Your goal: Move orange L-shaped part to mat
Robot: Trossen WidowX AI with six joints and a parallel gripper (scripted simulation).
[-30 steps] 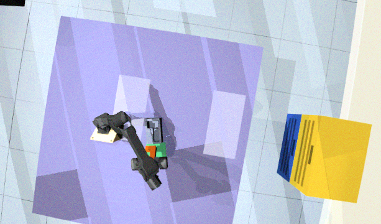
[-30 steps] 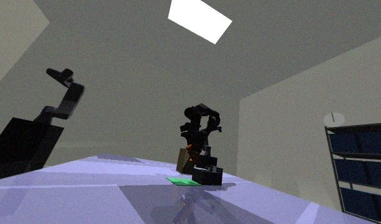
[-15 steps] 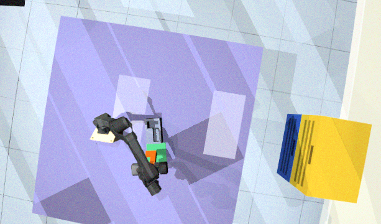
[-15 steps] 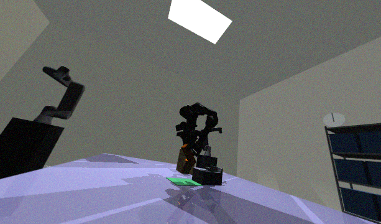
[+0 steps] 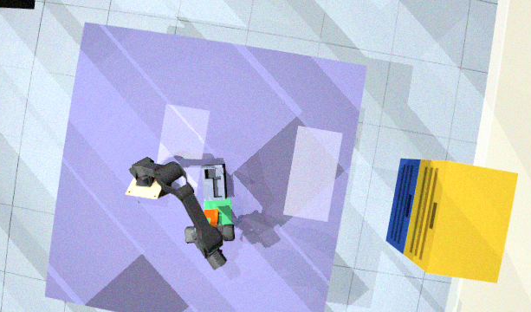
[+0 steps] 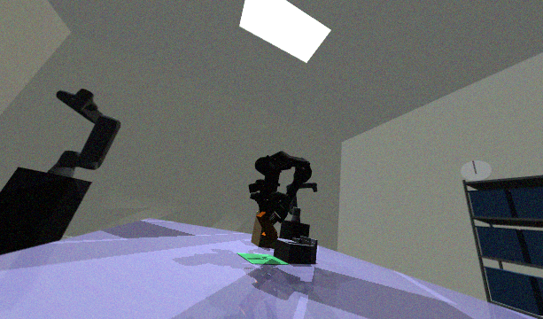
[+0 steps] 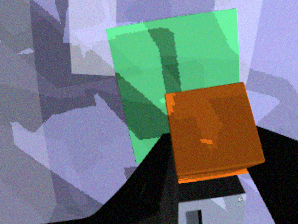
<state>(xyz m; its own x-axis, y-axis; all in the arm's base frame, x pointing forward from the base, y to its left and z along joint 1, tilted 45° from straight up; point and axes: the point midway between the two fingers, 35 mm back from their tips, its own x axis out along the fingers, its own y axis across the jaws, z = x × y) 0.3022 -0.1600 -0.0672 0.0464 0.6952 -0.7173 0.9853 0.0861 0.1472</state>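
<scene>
The green mat lies 14 cm below my gripper tip and 2 cm to the left of it. The rest, counted from my gripper tip: orange L-shaped part 3 cm to the left, 3 cm below, 2 cm behind.
</scene>
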